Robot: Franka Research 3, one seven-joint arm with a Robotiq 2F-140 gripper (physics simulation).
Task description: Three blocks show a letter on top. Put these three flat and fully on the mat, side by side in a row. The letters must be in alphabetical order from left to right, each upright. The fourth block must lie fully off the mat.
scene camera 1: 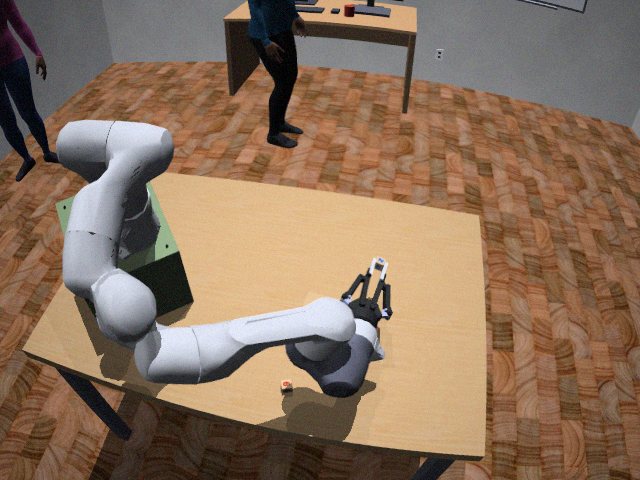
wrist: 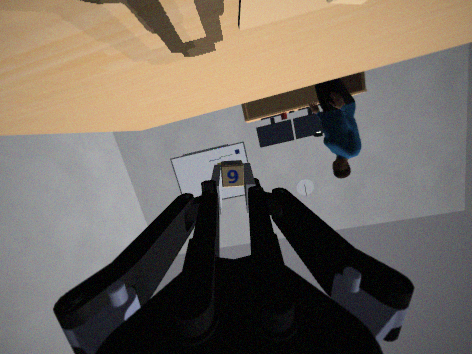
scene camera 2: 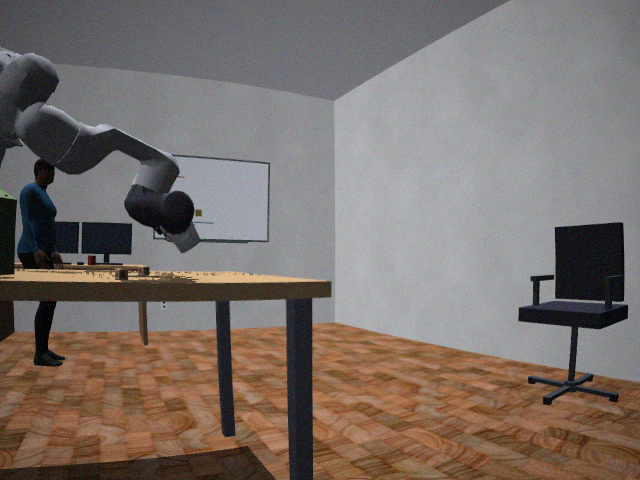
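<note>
My gripper (scene camera 1: 379, 263) (wrist: 232, 174) is shut on the block with a blue 9 (scene camera 1: 380, 260) (wrist: 233, 176). It is raised above the table and tilted far over, so the wrist view looks out at the room. In scene camera 2 the fingers are hidden behind the wrist. A block with a red mark (scene camera 1: 286, 385) lies near the table's front edge. Two small blocks, one (scene camera 2: 121, 274) nearer and one (scene camera 2: 143, 270) farther, show on the table in scene camera 2; their tops are unreadable. A pale corner of the mat (scene camera 1: 314, 296) shows behind the forearm; the rest is hidden.
The arm reaches low across the table (scene camera 1: 429, 237) from its green base block (scene camera 1: 164, 246) at the left. A person in blue (scene camera 1: 273, 62) (scene camera 2: 38, 211) (wrist: 341, 127) stands beyond the table near a desk (scene camera 1: 320, 25). An office chair (scene camera 2: 589, 263) stands at the right in scene camera 2.
</note>
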